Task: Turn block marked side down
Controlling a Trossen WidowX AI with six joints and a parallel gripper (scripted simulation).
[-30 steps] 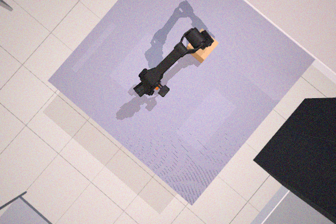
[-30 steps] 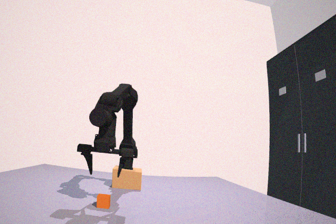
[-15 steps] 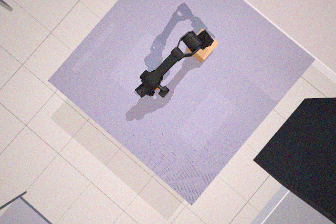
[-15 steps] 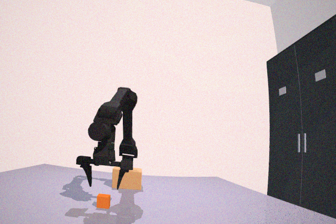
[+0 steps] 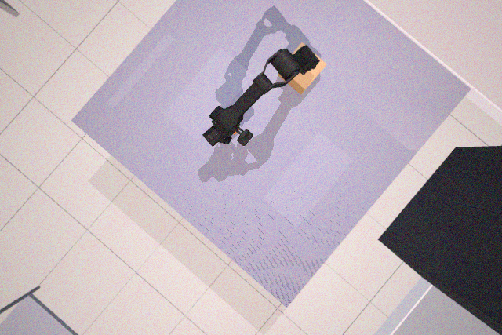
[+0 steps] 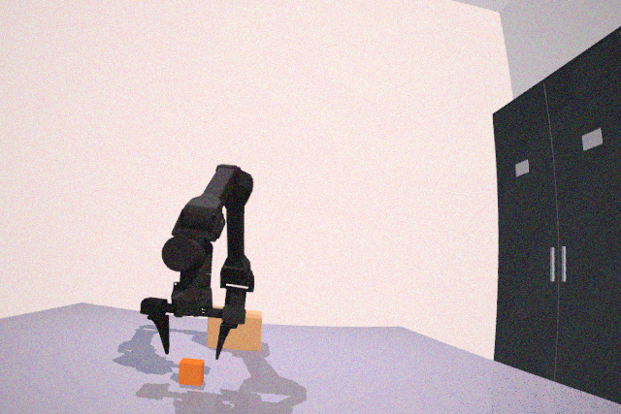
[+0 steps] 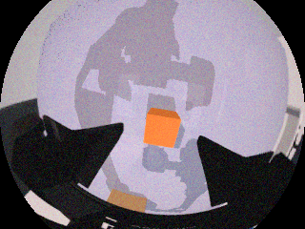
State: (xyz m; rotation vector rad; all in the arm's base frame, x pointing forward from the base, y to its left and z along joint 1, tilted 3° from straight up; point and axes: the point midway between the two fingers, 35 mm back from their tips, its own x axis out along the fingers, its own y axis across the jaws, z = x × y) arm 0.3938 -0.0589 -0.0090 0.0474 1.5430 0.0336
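Now: the block 30 mm below my gripper tip and 10 mm behind it.
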